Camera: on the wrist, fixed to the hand. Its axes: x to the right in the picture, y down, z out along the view.
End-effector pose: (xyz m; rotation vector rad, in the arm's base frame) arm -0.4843 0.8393 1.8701 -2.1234 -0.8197 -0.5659
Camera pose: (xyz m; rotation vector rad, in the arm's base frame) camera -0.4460 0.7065 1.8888 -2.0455 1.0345 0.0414
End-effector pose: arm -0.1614 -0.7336 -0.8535 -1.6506 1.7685 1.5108
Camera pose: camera -0.1820 -0.8351 -0.7602 0.0775 -2.1067 -1.1571
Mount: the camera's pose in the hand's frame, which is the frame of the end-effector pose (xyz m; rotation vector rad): -0.0103 0.0831 -0.1115 -0.1282 0.2171 1.5649
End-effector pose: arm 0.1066 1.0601 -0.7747 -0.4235 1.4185 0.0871
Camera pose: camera -0.0252 1.1013 -0.7942 0.6842 1.6545 1.4183
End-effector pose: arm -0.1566 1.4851 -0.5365 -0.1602 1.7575 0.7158
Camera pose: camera -0.2839 1.4890 -0.4798 1.2230 1.8026 1.9326
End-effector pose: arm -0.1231 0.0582 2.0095 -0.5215 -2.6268 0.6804
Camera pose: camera -0.0439 0.1639 2.0540 -2.5119 -1.5932 0.7042
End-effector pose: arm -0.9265 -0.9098 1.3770 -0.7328 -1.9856 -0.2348
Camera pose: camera -0.7927 -0.8975 1.4141 -1.9680 -0.7549 0.4821
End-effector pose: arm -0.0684 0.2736 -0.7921 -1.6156 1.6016 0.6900
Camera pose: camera -0.1655 0.1946 -0.7306 0.1575 -2.7931 -1.3168
